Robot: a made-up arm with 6 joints. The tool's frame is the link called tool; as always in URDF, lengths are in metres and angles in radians. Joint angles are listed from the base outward. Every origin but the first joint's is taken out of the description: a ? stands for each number. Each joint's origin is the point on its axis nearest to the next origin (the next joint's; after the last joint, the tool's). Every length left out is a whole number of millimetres.
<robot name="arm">
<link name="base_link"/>
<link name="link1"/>
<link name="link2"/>
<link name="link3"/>
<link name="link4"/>
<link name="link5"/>
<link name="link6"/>
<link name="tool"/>
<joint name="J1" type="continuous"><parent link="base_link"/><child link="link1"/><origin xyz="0 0 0.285"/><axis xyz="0 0 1"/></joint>
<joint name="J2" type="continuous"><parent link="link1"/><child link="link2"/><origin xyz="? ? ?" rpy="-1.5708 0 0"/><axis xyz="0 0 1"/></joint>
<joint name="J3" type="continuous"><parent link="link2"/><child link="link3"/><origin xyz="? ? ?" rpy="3.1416 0 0"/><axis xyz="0 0 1"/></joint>
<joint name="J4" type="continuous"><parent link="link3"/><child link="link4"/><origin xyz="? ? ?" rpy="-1.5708 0 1.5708"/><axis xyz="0 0 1"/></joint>
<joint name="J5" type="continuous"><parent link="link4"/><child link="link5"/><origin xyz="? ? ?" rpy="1.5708 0 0"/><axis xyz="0 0 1"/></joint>
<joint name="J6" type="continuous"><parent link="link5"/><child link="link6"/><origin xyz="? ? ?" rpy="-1.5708 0 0"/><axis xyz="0 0 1"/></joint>
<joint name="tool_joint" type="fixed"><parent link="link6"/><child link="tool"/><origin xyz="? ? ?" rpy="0 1.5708 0"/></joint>
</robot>
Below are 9 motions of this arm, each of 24 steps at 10 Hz.
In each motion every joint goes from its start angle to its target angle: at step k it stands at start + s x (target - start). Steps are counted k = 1, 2, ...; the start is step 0. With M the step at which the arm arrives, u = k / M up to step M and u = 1 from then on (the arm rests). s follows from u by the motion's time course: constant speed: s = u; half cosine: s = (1 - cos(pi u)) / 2; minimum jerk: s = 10 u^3 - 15 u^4 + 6 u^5.
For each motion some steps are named. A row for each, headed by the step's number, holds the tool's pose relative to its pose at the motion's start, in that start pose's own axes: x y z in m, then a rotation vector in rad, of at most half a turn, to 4 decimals.
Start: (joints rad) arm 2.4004 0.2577 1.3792 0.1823 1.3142 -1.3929
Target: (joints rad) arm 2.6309 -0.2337 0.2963 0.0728 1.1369 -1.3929
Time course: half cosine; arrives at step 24
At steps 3, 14, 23, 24:
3: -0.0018 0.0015 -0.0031 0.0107 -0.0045 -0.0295
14: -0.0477 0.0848 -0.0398 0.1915 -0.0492 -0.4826
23: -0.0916 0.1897 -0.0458 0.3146 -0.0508 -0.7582
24: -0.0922 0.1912 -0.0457 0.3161 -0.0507 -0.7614

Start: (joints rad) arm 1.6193 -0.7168 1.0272 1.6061 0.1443 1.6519
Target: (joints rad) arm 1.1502 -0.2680 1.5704 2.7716 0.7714 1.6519
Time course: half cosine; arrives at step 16
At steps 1, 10, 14, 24:
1: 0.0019 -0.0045 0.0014 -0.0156 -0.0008 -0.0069
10: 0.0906 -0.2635 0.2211 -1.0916 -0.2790 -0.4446
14: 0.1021 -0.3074 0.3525 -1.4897 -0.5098 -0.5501
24: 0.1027 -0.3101 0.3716 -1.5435 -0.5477 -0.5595

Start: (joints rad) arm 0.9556 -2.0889 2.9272 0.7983 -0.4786 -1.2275
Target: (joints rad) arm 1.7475 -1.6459 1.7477 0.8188 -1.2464 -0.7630
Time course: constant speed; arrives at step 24
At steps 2, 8, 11, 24:
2: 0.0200 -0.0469 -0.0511 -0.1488 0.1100 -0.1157
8: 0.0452 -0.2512 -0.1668 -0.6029 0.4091 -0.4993
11: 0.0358 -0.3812 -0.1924 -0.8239 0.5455 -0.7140
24: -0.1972 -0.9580 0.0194 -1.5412 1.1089 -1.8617

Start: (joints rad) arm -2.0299 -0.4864 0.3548 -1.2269 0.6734 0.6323
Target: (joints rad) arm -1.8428 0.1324 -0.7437 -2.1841 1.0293 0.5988
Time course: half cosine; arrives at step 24
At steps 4, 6, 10, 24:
4: -0.0184 -0.0329 -0.0614 -0.0089 0.0921 -0.0922
6: -0.0483 -0.0724 -0.1273 -0.0271 0.1957 -0.2069
10: -0.1689 -0.1795 -0.2673 -0.1273 0.4505 -0.5535
24: -0.5686 -0.3655 -0.2977 -0.8557 0.7684 -1.5366

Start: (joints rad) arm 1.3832 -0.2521 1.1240 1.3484 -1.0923 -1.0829
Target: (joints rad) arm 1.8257 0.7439 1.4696 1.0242 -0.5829 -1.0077
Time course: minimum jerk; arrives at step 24
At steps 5, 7, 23, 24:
5: 0.0276 0.0356 -0.0454 -0.0188 0.0419 0.0554
7: 0.0581 0.0836 -0.1113 -0.0416 0.0987 0.1314
23: -0.0869 0.4180 -0.8492 -0.1086 0.6385 0.8724
24: -0.0873 0.4181 -0.8498 -0.1086 0.6389 0.8729

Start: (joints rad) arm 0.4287 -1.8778 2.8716 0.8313 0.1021 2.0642
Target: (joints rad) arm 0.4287 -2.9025 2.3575 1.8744 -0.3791 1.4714
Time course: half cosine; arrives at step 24
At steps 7, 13, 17, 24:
7: 0.1089 -0.0417 -0.0991 -0.0921 0.0481 0.0601
13: 0.2653 -0.1416 -0.3229 -0.2439 0.2228 0.2179
17: 0.3264 -0.2160 -0.4843 -0.3221 0.3946 0.3317
24: 0.3511 -0.2793 -0.6209 -0.3745 0.5670 0.4208

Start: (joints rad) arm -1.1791 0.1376 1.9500 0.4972 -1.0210 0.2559
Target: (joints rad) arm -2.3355 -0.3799 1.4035 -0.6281 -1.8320 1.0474
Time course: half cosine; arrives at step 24
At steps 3, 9, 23, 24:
3: -0.0059 -0.0057 0.0093 -0.0386 0.0247 0.0121
9: -0.0594 -0.0185 0.0802 -0.3179 0.2039 0.1177
23: -0.1893 0.1807 0.1986 -0.9885 0.6814 0.5560
24: -0.1897 0.1828 0.1987 -0.9921 0.6844 0.5596

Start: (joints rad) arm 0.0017 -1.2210 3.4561 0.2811 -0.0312 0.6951
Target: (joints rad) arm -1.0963 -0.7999 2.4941 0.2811 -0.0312 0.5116
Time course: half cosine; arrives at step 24
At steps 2, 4, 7, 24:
2: -0.0030 0.0171 0.0013 0.0216 0.0121 0.0204
4: -0.0134 0.0675 0.0078 0.0846 0.0460 0.0815
7: -0.0521 0.1967 0.0444 0.2445 0.1210 0.2468
24: -0.6233 0.5464 0.7346 0.9963 0.1604 1.4956

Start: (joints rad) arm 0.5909 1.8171 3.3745 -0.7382 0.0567 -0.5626
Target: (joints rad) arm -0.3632 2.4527 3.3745 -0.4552 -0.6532 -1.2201
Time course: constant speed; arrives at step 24
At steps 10, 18, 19, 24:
10: -0.1806 -0.0294 0.3072 -0.2265 0.1812 -0.4868
18: -0.3270 0.0737 0.5454 -0.3640 0.0724 -0.9440
19: -0.3452 0.0938 0.5715 -0.3778 0.0416 -1.0001
24: -0.4352 0.2144 0.6834 -0.4336 -0.1692 -1.2628

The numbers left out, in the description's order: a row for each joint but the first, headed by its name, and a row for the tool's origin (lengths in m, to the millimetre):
J2: 0 0 0
J3: 0 -0.617 0
J4: 0.516 0 0
J5: 0 -0.148 0
J6: 0 0 0
tool: 0 0 0

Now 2 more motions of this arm.
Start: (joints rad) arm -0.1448 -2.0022 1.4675 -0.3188 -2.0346 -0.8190
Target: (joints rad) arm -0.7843 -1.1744 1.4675 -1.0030 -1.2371 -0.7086
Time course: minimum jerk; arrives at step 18
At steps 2, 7, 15, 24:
2: 0.0122 0.0081 0.0021 -0.0090 0.0069 0.0037
7: 0.3376 0.1792 0.0014 -0.1803 0.1912 0.0939
15: 1.1079 0.2273 -0.2658 -0.1812 0.5577 0.2020
24: 1.1438 0.2137 -0.2840 -0.1683 0.5684 0.2011

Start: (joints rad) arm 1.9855 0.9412 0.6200 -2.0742 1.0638 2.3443
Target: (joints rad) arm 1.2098 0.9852 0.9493 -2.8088 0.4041 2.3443
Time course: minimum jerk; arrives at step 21
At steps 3, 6, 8, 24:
3: 0.0107 -0.0101 0.0059 0.0235 0.0066 0.0116
6: 0.0661 -0.0668 0.0338 0.1514 0.0321 0.0676
8: 0.1290 -0.1400 0.0592 0.3078 0.0425 0.1223
24: 0.3828 -0.6176 0.0471 1.1416 -0.2219 0.1910

